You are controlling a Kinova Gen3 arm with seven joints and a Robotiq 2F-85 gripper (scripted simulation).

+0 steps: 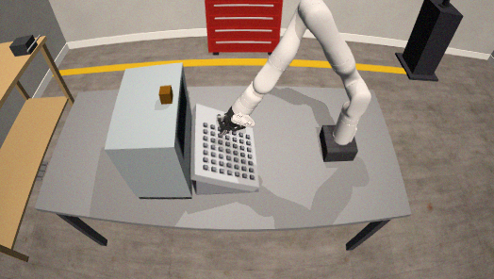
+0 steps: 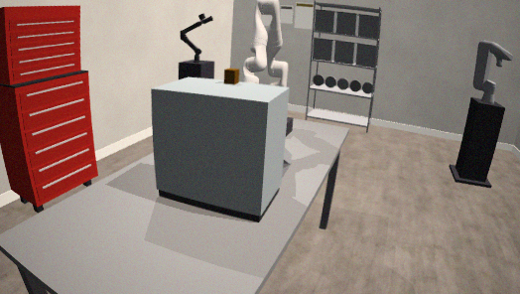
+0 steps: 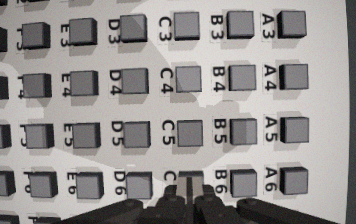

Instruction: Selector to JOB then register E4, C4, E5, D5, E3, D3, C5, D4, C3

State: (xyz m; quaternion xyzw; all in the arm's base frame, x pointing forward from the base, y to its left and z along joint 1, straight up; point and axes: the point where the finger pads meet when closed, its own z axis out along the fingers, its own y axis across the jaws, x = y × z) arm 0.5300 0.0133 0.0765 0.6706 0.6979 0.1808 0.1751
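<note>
Now: the key D4 7 cm to the left of my hand, 4 cm below it and 2 cm behind it. Round my hand: key C4: 7 cm to the left, 3 cm below, 1 cm ahead; keypad: 8 cm below, 2 cm to the left, 1 cm ahead; key B4: 7 cm to the left, 4 cm ahead, 1 cm below.
</note>
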